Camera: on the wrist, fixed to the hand. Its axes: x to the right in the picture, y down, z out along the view.
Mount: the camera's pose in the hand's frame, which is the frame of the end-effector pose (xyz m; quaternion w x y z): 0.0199 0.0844 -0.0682 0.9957 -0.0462 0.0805 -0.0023
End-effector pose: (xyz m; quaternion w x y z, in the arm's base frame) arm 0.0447 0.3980 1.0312 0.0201 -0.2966 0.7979 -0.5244
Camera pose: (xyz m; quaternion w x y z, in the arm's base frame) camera -0.0333 0.4676 0.9958 0.0591 0.2559 -0.8196 0.5092
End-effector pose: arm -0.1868 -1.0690 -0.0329 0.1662 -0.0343 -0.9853 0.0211
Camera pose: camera -0.1780 -0.9813 0.0335 0.2433 -0.0413 -0.9687 -0.0277
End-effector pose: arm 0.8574 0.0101 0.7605 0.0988 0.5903 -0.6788 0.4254
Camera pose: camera 0.7519 0.0382 0.7764 0.1813 0.5505 -0.6862 0.4395
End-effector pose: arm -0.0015 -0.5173 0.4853 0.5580 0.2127 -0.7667 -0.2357
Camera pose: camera 0.0527 -0.4701 0.5690 0.6266 0.2067 -0.7071 -0.2543
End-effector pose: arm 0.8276 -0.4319 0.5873 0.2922 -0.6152 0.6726 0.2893
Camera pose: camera 0.7395 -0.4897 0.6200 0.2090 -0.6509 0.6785 0.2689
